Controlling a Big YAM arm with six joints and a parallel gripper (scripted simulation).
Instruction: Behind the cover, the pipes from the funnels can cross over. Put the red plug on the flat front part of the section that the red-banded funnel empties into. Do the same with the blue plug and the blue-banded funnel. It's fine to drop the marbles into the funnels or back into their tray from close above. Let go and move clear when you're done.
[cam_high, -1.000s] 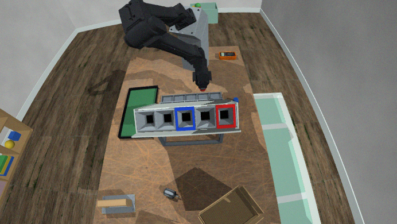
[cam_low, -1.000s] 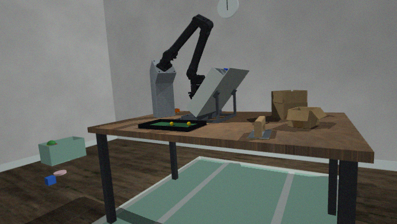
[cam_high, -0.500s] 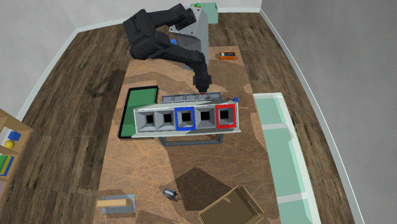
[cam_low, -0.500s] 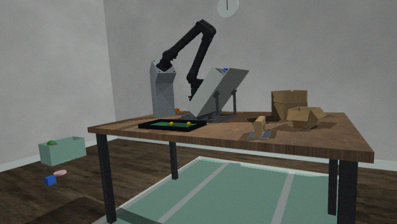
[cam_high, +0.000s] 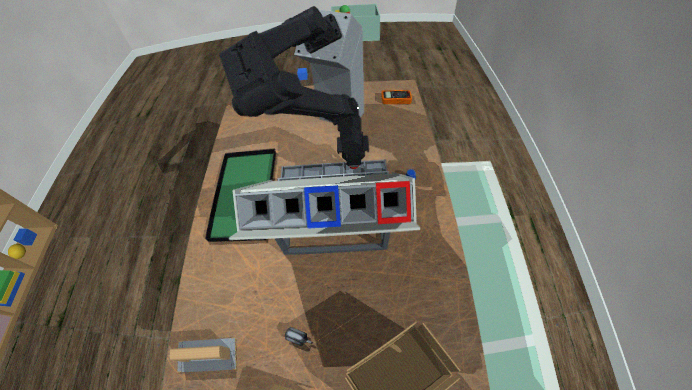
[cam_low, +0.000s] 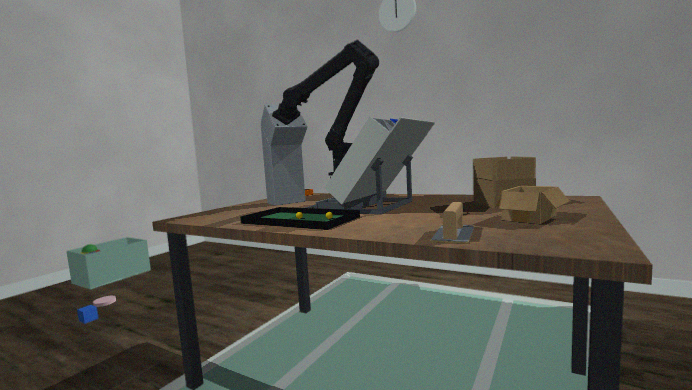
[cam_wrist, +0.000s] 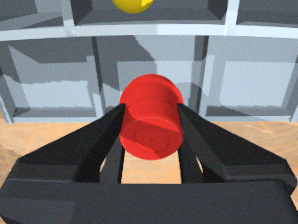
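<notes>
My gripper is now 10 mm above the red plug. Also, from my hand: blue plug (110 mm ahead, 170 mm to the left, 40 mm below); then cover (160 mm ahead, 130 mm to the right, 150 mm above); then green marble tray (70 mm behind, 410 mm to the right, 50 mm below).
</notes>
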